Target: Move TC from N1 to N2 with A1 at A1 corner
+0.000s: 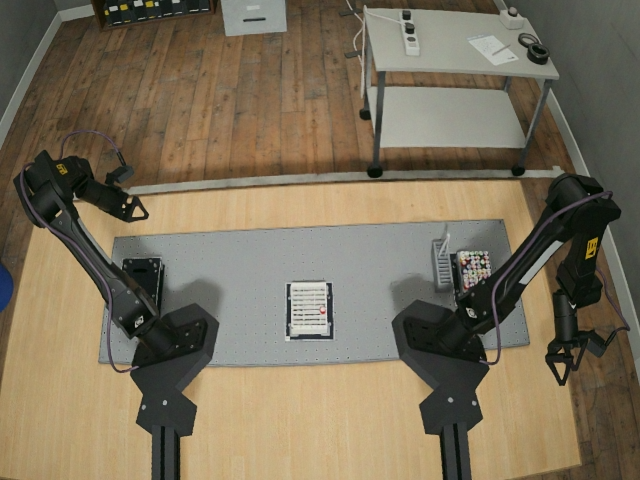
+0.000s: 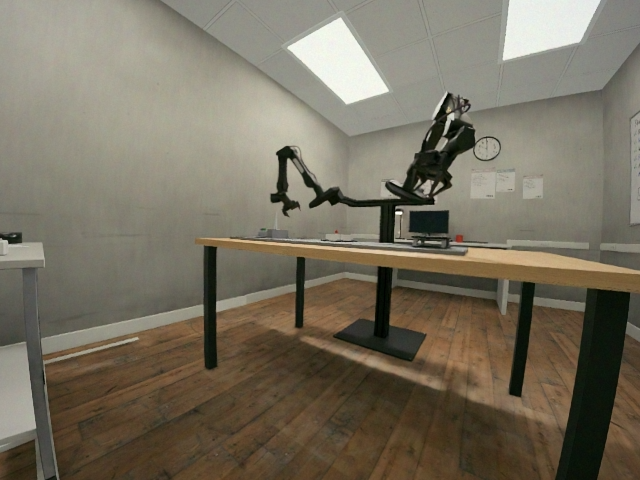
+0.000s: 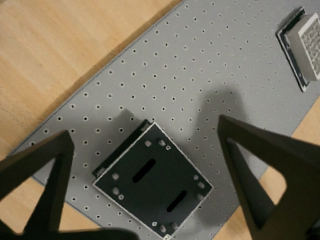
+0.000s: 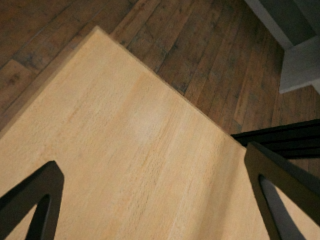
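Right now the white tube carrier TC is 190 mm behind my left hand, 440 mm to the right of it and 170 mm below it. The rest, counted from my left hand: grey forceps holder H1 (90 mm behind, 780 mm to the right, 180 mm below); then transfer nest N1 (190 mm behind, 440 mm to the right, 190 mm below); then black raised nest N2 (130 mm behind, 20 mm to the left, 150 mm below).
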